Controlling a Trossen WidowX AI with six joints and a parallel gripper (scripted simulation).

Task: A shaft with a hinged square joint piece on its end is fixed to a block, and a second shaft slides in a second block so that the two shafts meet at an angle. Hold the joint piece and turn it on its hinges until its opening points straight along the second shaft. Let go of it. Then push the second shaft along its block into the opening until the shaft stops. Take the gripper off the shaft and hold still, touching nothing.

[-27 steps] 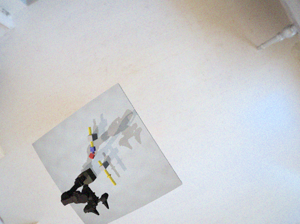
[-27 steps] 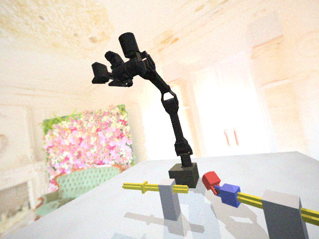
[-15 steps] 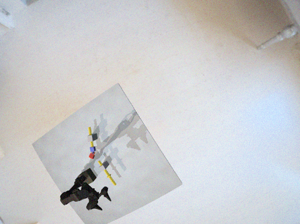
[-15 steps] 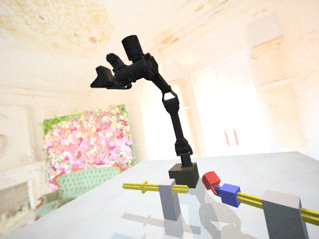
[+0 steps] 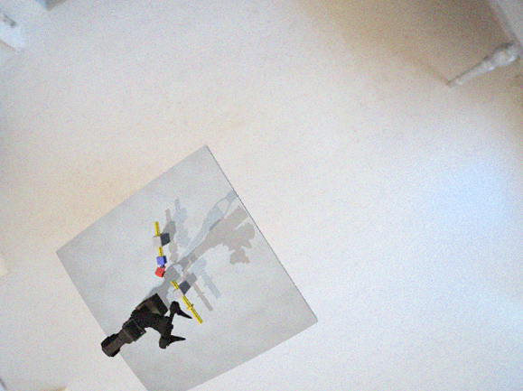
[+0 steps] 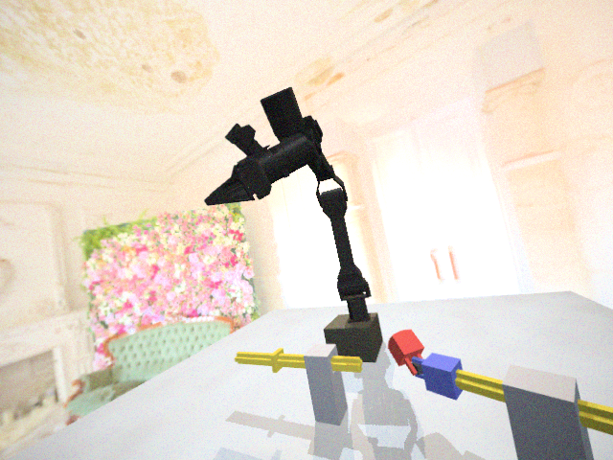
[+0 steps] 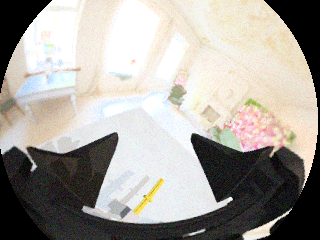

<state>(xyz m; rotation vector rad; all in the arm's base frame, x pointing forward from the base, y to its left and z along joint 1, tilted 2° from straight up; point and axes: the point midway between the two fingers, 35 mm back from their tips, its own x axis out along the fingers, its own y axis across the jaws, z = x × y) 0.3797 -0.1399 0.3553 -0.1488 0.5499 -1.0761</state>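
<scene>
Now: gripper tip 10 cm past the red square joint piece, 28 cm to the right of it and 32 cm above it.
</scene>
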